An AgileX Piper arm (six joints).
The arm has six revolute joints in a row. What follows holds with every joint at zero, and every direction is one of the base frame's. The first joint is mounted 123.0 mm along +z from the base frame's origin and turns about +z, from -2.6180 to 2.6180 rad. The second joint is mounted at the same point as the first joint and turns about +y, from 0.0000 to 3.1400 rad. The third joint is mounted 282.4 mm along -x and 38.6 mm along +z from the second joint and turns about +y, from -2.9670 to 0.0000 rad. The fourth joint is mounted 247.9 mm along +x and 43.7 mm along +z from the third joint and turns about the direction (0.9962, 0, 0.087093), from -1.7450 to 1.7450 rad. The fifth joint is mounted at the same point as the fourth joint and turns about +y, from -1.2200 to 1.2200 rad. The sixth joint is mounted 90.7 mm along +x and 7.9 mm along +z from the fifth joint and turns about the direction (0.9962, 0, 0.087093), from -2.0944 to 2.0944 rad. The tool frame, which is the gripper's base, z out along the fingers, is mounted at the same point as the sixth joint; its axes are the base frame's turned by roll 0.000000, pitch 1.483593 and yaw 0.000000 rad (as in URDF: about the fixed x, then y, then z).
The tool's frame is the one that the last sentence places.
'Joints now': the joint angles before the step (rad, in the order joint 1, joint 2, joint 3, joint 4, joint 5, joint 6). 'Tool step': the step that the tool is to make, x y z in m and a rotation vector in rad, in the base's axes. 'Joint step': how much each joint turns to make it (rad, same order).
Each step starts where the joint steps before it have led.
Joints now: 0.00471, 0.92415, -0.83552, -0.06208, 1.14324, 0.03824
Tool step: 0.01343, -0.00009, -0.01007, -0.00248, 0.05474, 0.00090
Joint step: 0.00001, 0.06764, -0.00001, -0.00225, -0.01290, 0.00000
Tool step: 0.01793, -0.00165, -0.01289, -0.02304, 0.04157, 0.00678
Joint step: 0.00001, 0.08361, 0.00000, -0.02295, -0.04212, -0.00113
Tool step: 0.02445, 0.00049, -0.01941, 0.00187, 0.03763, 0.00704
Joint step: 0.00000, 0.11428, -0.00200, 0.00101, -0.07502, -0.00093
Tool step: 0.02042, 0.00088, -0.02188, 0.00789, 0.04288, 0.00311
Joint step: 0.00000, 0.10888, 0.00003, 0.00671, -0.06629, -0.00001
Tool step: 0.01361, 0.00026, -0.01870, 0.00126, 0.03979, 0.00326
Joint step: 0.00000, 0.08452, -0.00002, 0.00001, -0.04486, 0.00000
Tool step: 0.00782, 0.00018, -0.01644, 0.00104, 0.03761, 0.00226
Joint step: -0.00002, 0.06353, 0.00629, 0.00001, -0.03231, -0.00002
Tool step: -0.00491, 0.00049, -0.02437, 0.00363, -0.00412, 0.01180
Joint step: 0.00001, 0.02721, 0.08222, -0.00090, -0.11416, -0.00375
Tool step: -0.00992, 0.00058, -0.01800, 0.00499, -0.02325, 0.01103
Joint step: 0.00000, 0.00128, 0.08680, 0.00000, -0.11193, -0.00412
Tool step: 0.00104, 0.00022, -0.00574, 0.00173, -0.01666, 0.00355
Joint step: 0.00000, 0.01414, 0.01517, -0.00118, -0.04613, 0.00000
